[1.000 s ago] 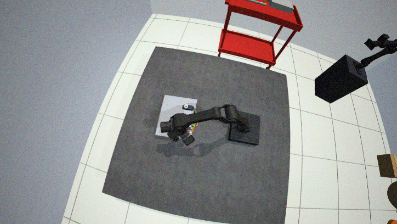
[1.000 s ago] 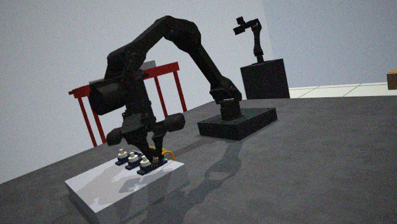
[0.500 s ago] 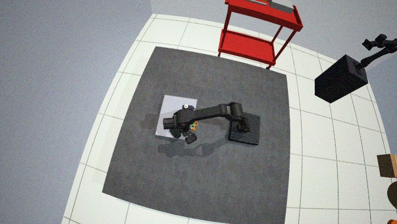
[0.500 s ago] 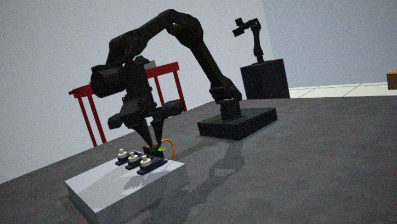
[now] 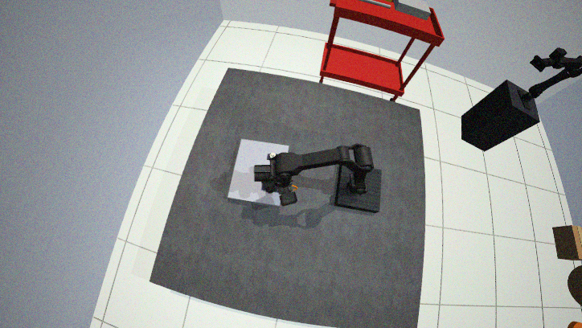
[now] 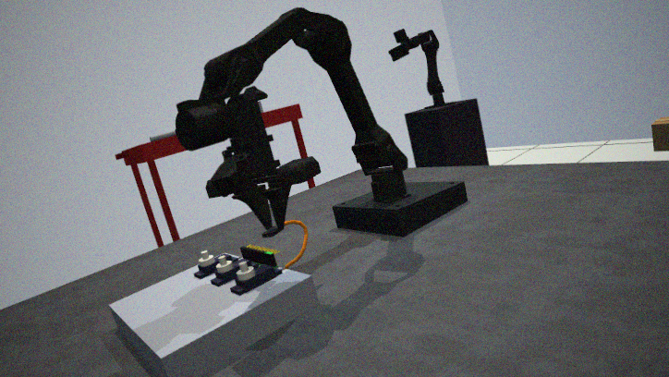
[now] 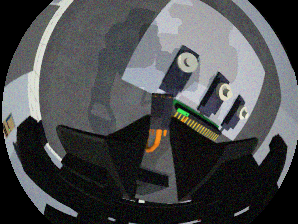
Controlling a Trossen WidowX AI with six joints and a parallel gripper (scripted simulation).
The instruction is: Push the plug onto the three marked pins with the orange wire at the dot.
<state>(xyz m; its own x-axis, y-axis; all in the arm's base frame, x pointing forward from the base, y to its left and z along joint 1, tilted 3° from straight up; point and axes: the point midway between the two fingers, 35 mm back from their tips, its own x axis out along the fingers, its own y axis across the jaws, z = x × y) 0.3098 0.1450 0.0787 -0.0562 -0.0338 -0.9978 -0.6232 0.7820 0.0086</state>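
Right now the green mark is 1 cm ahead of my gripper tip, 3 cm to the right of it and 4 cm below it. Round my gripper tip: holder block 18 cm ahead, 3 cm to the right, 9 cm below.
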